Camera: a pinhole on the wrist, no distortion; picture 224 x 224 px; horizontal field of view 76.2 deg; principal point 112.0 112.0 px. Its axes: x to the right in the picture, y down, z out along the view. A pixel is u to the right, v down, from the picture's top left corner.
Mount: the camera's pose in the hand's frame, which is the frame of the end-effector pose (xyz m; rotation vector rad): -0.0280 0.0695 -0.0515 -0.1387 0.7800 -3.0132
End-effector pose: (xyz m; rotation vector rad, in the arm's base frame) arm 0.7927 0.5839 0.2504 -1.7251 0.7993 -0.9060
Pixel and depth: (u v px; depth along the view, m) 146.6 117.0 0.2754
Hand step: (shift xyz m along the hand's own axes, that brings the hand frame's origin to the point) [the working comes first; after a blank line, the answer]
In the camera's frame: 0.0667 0.0096 0.2754

-0.0689 -0.0751 0.1889
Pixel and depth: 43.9 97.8 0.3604
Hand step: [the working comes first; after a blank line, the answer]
In the camera's frame: -0.1718 -0.0358 0.3604

0.1764 -0.0651 0.2660
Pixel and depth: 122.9 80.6 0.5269
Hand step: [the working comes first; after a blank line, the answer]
In the camera's frame: 0.0402 -0.1158 0.5269

-0.0196 -0.0856 0.4667
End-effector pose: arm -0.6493 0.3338 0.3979 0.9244 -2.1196 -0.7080
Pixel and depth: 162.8 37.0 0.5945
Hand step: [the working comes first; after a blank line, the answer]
In the camera's frame: 0.2114 -0.3122 0.5945

-0.1844 0.0453 0.6345
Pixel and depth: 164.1 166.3 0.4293
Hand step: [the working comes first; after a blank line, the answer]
In the camera's frame: 0.1566 0.1632 0.4293

-0.1437 -0.2880 0.2556
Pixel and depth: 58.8 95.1 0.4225
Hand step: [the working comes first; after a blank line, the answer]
In the camera's frame: -0.1574 -0.0500 0.4225

0.1677 -0.0834 0.3281
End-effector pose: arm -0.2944 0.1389 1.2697 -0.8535 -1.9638 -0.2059
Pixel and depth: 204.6 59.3 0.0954
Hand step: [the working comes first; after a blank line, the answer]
In the camera's frame: 0.0618 -0.0352 0.0954

-0.0808 0.0513 0.0536
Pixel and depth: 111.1 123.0 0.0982
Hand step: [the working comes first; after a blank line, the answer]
In the camera's frame: -0.0006 0.0076 0.0982

-0.0183 0.0155 0.0303
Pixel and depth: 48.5 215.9 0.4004
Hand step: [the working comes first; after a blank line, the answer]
In the camera's frame: -0.1780 0.2912 0.4004

0.1871 -0.3701 0.1416
